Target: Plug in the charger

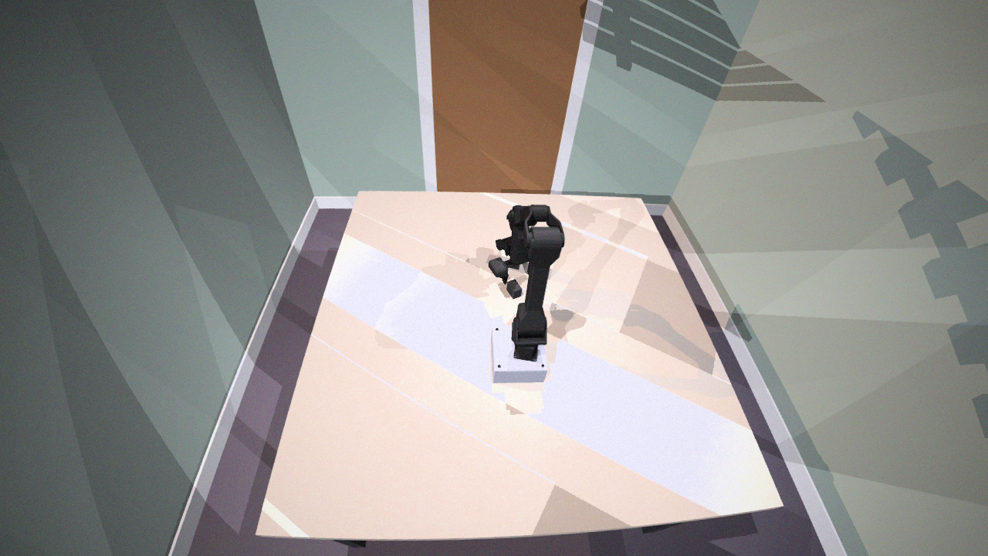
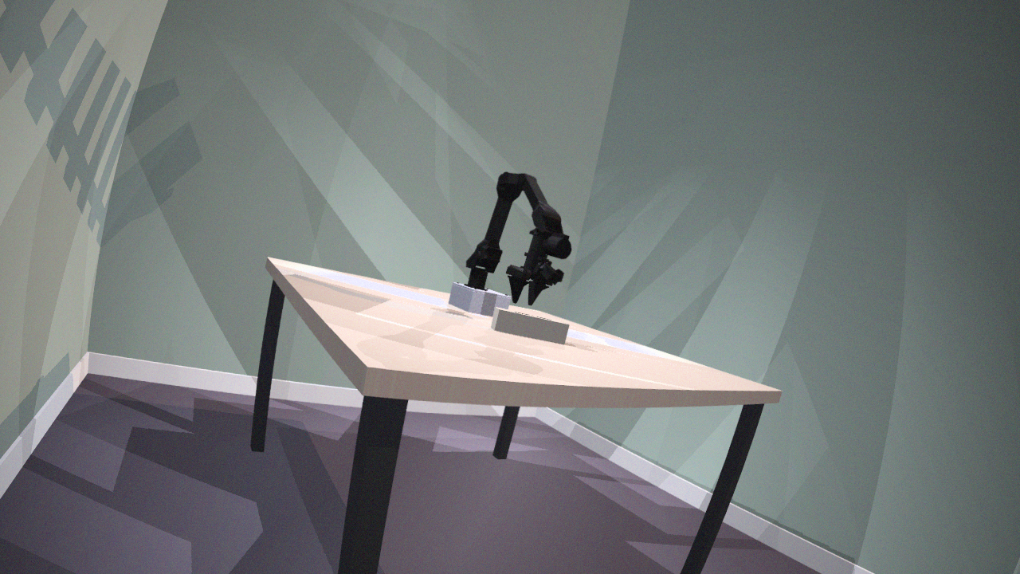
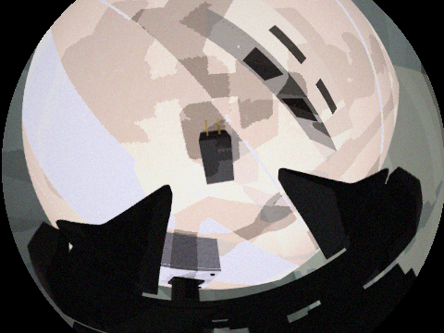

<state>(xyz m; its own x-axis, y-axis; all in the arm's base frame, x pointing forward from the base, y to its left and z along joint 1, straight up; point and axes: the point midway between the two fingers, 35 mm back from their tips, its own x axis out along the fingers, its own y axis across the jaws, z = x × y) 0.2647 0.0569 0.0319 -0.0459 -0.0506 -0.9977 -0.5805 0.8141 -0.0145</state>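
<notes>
My gripper tip is 50 mm above the two-prong charger, 10 mm to the right of it and 10 mm short of it.
</notes>
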